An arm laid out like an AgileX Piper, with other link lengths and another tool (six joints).
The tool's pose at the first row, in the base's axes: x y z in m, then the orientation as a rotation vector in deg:
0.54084 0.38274 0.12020 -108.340 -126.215 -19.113
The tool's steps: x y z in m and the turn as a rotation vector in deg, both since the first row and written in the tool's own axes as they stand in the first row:
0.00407 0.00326 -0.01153 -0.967 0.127 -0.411
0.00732 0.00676 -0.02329 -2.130 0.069 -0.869
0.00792 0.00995 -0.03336 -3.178 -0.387 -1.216
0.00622 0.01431 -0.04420 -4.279 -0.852 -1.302
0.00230 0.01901 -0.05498 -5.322 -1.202 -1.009
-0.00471 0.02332 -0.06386 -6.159 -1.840 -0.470
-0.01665 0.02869 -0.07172 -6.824 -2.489 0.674
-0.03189 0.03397 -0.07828 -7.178 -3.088 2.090
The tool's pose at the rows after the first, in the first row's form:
0.54367 0.38346 0.13251 -108.331 -126.784 -20.423
0.54686 0.38337 0.14480 -108.470 -127.559 -21.816
0.55010 0.38127 0.15465 -108.892 -128.449 -22.719
0.55486 0.37694 0.16455 -109.620 -129.088 -23.638
0.56029 0.37060 0.17372 -110.655 -129.242 -24.530
0.56575 0.36189 0.18011 -112.024 -129.278 -24.883
0.57298 0.34902 0.18403 -113.962 -128.635 -24.910
0.58058 0.33345 0.18569 -116.000 -127.583 -24.550

